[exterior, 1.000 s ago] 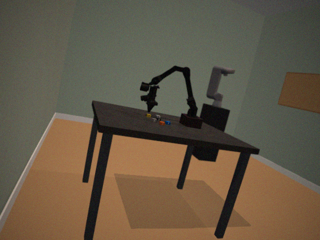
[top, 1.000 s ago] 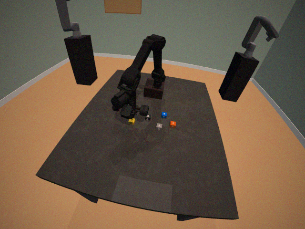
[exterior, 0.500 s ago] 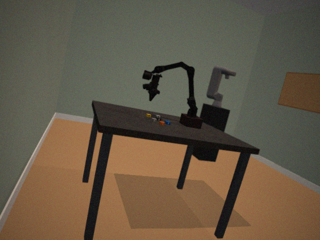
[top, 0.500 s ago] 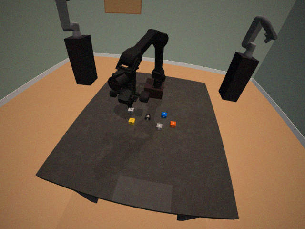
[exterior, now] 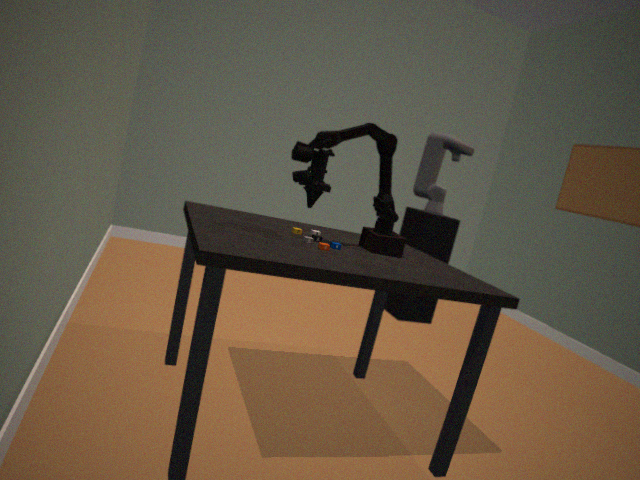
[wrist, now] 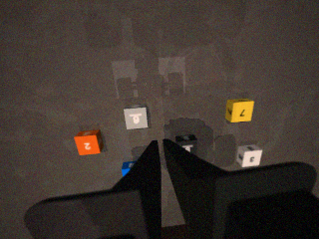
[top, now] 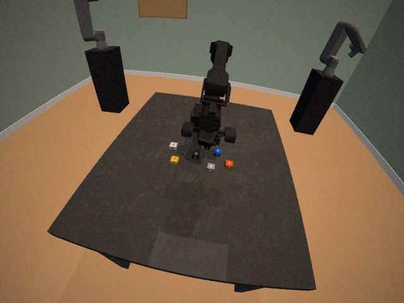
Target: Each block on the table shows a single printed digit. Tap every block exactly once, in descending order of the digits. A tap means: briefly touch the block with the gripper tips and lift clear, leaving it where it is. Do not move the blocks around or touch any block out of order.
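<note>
My gripper tip is 1 cm past the grey block, 3 cm to the right of it and 11 cm above it. From my gripper tip the other things lie so: blue block: 12 cm behind, 5 cm to the left, 11 cm below; then black block: 8 cm behind, 5 cm to the right, 11 cm below; then orange block: 5 cm behind, 11 cm to the left, 11 cm below.
</note>
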